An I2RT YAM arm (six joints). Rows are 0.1 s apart.
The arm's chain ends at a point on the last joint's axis. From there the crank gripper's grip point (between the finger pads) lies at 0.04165 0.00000 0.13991 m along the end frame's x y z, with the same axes.
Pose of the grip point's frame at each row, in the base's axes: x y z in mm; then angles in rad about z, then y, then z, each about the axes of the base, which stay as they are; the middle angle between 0 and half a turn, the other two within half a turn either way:
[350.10 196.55 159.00 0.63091 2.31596 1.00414]
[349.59 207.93 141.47 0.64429 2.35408 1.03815]
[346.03 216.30 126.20 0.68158 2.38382 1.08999]
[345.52 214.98 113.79 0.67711 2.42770 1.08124]
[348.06 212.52 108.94 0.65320 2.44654 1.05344]
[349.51 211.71 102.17 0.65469 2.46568 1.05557]
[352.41 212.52 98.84 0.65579 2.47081 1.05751]
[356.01 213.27 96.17 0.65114 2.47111 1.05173]
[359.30 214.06 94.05 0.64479 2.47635 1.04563]
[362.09 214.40 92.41 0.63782 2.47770 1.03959]
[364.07 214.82 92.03 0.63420 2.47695 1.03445]
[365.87 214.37 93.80 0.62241 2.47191 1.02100]
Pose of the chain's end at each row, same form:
[327.87 115.84 278.59 0.63091 2.31596 1.00414]
[332.73 130.06 263.79 0.64429 2.35408 1.03815]
[335.69 139.74 250.06 0.68158 2.38382 1.08999]
[337.01 143.51 240.79 0.67711 2.42770 1.08124]
[338.31 144.20 237.58 0.65320 2.44654 1.05344]
[341.15 145.48 231.99 0.65469 2.46568 1.05557]
[344.53 146.81 228.96 0.65579 2.47081 1.05751]
[347.68 147.80 226.38 0.65114 2.47111 1.05173]
[350.79 149.45 224.67 0.64479 2.47635 1.04563]
[353.15 150.23 223.22 0.63782 2.47770 1.03959]
[354.68 150.73 222.85 0.63420 2.47695 1.03445]
[355.06 150.25 224.50 0.62241 2.47191 1.02100]

